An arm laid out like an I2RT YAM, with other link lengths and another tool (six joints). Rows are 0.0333 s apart.
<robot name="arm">
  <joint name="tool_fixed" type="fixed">
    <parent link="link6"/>
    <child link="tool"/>
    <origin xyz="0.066 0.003 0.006" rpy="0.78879 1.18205 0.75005"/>
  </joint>
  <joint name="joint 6" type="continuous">
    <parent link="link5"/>
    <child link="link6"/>
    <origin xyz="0.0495 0 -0.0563"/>
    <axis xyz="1 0 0"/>
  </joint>
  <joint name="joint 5" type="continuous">
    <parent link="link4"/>
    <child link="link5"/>
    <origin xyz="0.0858 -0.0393 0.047"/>
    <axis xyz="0 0 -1"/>
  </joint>
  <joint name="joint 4" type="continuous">
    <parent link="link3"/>
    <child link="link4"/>
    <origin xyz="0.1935 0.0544 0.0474"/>
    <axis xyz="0 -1 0"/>
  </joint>
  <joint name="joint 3" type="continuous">
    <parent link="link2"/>
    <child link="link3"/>
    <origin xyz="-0.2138 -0.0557 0"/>
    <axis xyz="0 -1 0"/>
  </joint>
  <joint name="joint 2" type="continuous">
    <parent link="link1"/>
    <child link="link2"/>
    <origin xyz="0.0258 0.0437 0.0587"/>
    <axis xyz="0 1 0"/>
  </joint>
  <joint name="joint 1" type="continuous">
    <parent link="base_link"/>
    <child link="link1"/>
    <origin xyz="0 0 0.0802"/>
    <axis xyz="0 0 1"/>
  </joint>
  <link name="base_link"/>
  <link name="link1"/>
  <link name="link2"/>
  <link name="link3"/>
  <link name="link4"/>
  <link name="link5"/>
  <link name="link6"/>
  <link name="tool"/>
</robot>
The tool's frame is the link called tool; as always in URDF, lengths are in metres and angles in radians. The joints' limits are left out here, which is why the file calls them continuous.
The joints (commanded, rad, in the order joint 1, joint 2, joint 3, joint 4, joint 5, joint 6), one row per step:
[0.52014, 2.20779, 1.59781, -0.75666, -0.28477, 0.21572]
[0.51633, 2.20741, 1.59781, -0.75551, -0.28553, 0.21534]
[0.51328, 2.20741, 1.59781, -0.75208, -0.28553, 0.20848]
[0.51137, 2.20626, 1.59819, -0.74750, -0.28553, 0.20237]
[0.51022, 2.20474, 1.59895, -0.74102, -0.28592, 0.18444]
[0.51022, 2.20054, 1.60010, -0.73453, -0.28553, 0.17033]
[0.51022, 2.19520, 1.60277, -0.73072, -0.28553, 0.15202]
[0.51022, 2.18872, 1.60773, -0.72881, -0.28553, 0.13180]
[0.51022, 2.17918, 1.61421, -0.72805, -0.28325, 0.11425]
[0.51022, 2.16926, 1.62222, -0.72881, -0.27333, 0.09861]
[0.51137, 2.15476, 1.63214, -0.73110, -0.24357, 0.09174]
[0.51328, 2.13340, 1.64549, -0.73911, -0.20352, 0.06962]
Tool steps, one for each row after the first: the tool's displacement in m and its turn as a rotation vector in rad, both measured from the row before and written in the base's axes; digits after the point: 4 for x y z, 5 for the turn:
[0.0010, -0.0010, 0.0002, 0.00139, -0.00109, -0.00330]
[0.0012, -0.0006, 0.0001, 0.00146, -0.00533, 0.00339]
[0.0013, 0.0000, 0.0007, 0.00276, -0.00743, 0.00382]
[0.0015, 0.0005, 0.0010, 0.00382, -0.01370, 0.01573]
[0.0016, 0.0010, 0.0020, 0.00470, -0.01549, 0.01309]
[0.0016, 0.0010, 0.0027, 0.00462, -0.01687, 0.01706]
[0.0018, 0.0012, 0.0036, 0.00504, -0.01900, 0.01878]
[0.0023, 0.0011, 0.0050, 0.00477, -0.02220, 0.01563]
[0.0028, 0.0004, 0.0052, -0.00153, -0.02545, 0.01162]
[0.0042, -0.0009, 0.0067, -0.01483, -0.03569, -0.00148]
[0.0046, -0.0015, 0.0097, -0.02363, -0.04954, 0.00932]

